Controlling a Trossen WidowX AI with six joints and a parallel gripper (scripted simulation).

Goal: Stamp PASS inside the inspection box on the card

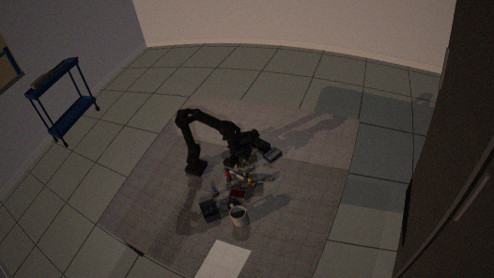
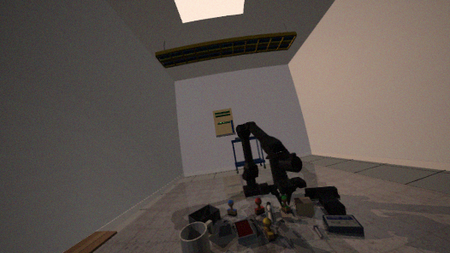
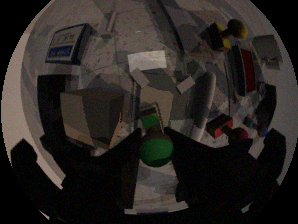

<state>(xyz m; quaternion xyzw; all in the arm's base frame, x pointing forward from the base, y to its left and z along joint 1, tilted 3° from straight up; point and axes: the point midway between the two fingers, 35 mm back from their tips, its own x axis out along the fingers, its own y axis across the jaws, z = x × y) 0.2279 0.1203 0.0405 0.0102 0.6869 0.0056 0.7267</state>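
Now: gripper tip right at the green-knobbed stamp. Also, from my gripper tip: pale card: 3 cm below, 1 cm to the right, 1 cm ahead; cardboard box: 7 cm to the left, 2 cm ahead; red-knobbed stamp: 11 cm to the right, 1 cm behind.
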